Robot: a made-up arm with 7 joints. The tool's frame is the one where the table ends. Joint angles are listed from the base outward.
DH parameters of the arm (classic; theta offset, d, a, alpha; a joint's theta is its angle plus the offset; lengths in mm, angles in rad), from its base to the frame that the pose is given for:
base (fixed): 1.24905 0 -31.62 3.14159
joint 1: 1.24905 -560 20 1.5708
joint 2: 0 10 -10 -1.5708
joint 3: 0 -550 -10 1.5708
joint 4: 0 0 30 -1.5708
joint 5: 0 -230 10 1.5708
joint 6: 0 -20 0 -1.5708
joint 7: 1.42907 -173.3 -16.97 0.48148
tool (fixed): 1.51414 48.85 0 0
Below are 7 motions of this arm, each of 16 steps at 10 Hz.
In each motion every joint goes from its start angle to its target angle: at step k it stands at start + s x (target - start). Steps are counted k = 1, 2, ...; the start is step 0. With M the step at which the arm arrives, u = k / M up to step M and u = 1 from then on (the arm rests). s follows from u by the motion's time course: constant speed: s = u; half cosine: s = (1 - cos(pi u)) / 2; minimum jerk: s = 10 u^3 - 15 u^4 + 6 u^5.
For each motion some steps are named. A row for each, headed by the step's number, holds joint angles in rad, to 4 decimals.
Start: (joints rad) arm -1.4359 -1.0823 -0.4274 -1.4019 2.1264 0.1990 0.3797
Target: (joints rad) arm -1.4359 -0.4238 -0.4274 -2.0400 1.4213 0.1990 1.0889
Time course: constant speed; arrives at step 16
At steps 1, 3, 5, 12, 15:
1: -1.4359 -1.0411 -0.4274 -1.4418 2.0823 0.1990 0.4240
3: -1.4359 -0.9588 -0.4274 -1.5215 1.9942 0.1990 0.5127
5: -1.4359 -0.8765 -0.4274 -1.6013 1.9061 0.1990 0.6013
12: -1.4359 -0.5884 -0.4274 -1.8805 1.5976 0.1990 0.9116
15: -1.4359 -0.4650 -0.4274 -2.0001 1.4654 0.1990 1.0446

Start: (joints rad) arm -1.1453 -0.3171 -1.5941 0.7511 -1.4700 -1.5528 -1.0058
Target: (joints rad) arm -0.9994 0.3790 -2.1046 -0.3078 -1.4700 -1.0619 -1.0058
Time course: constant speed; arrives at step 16
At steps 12, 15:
12: -1.0359 0.2050 -1.9770 -0.0431 -1.4700 -1.1846 -1.0058
15: -1.0085 0.3355 -2.0727 -0.2416 -1.4700 -1.0926 -1.0058

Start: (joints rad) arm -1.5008 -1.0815 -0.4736 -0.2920 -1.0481 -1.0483 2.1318
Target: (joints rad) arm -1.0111 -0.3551 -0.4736 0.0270 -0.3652 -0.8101 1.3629
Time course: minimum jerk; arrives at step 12
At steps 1, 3, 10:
1: -1.4983 -1.0778 -0.4736 -0.2904 -1.0446 -1.0471 2.1279
3: -1.4501 -1.0063 -0.4736 -0.2590 -0.9774 -1.0236 2.0522
10: -1.0285 -0.3809 -0.4736 0.0157 -0.3894 -0.8186 1.3902

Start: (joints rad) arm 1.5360 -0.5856 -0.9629 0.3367 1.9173 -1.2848 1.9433
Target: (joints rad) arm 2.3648 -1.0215 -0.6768 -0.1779 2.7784 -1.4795 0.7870
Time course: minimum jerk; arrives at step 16
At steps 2, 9, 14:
2: 1.5493 -0.5926 -0.9583 0.3284 1.9311 -1.2879 1.9247
9: 2.0465 -0.8541 -0.7867 0.0197 2.4477 -1.4047 1.2311
14: 2.3515 -1.0145 -0.6814 -0.1696 2.7646 -1.4764 0.8056

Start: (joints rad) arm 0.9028 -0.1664 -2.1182 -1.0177 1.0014 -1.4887 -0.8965
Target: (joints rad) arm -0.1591 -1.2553 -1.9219 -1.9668 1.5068 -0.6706 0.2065
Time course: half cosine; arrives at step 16
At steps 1, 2, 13, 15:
1: 0.8926 -0.1769 -2.1163 -1.0268 1.0063 -1.4808 -0.8859
2: 0.8624 -0.2078 -2.1107 -1.0538 1.0206 -1.4576 -0.8545
13: -0.0696 -1.1635 -1.9384 -1.8868 1.4642 -0.7395 0.1136
15: -0.1489 -1.2448 -1.9238 -1.9577 1.5019 -0.6785 0.1959

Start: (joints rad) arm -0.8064 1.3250 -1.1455 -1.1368 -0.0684 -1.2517 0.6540
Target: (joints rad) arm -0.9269 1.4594 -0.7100 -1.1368 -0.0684 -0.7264 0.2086
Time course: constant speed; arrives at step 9
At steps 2, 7, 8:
2: -0.8332 1.3549 -1.0487 -1.1368 -0.0684 -1.1350 0.5550
7: -0.9001 1.4295 -0.8068 -1.1368 -0.0684 -0.8431 0.3076
8: -0.9135 1.4445 -0.7584 -1.1368 -0.0684 -0.7848 0.2581

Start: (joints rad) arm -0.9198 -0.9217 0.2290 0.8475 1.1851 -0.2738 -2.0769
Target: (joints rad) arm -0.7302 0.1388 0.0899 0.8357 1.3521 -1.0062 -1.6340
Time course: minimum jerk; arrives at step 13
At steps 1, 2, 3, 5, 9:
1: -0.9190 -0.9174 0.2284 0.8475 1.1858 -0.2768 -2.0751
2: -0.9144 -0.8914 0.2250 0.8472 1.1899 -0.2947 -2.0643
3: -0.9038 -0.8323 0.2173 0.8465 1.1992 -0.3355 -2.0396
5: -0.8646 -0.6129 0.1885 0.8441 1.2337 -0.4871 -1.9479
9: -0.7631 -0.0451 0.1140 0.8377 1.3231 -0.8792 -1.7108

